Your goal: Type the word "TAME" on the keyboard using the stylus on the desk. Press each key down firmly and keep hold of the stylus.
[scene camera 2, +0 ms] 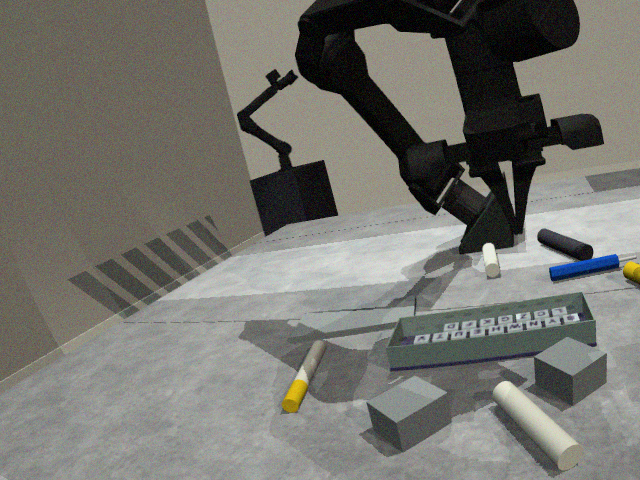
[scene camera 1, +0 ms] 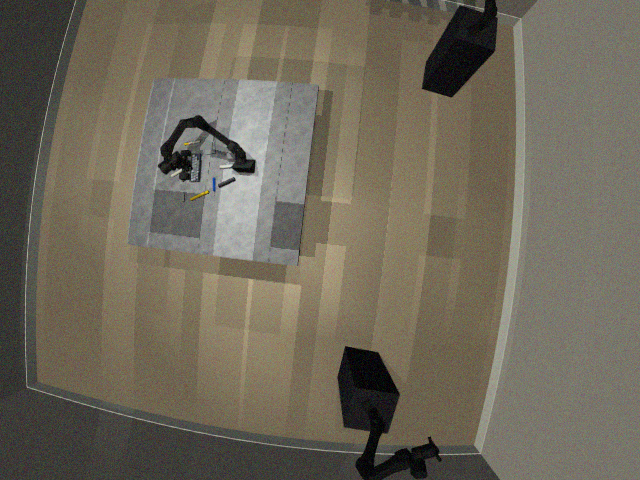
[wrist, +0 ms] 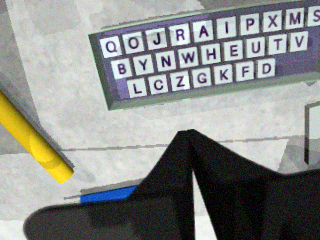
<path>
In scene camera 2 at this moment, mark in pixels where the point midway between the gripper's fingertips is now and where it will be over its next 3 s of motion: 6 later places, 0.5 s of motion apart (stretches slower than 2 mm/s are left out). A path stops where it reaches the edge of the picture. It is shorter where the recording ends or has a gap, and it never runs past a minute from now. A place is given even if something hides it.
My gripper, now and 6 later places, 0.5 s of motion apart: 518, 233; 542, 235; 583, 227; 594, 221; 595, 228; 596, 237; 596, 244
</path>
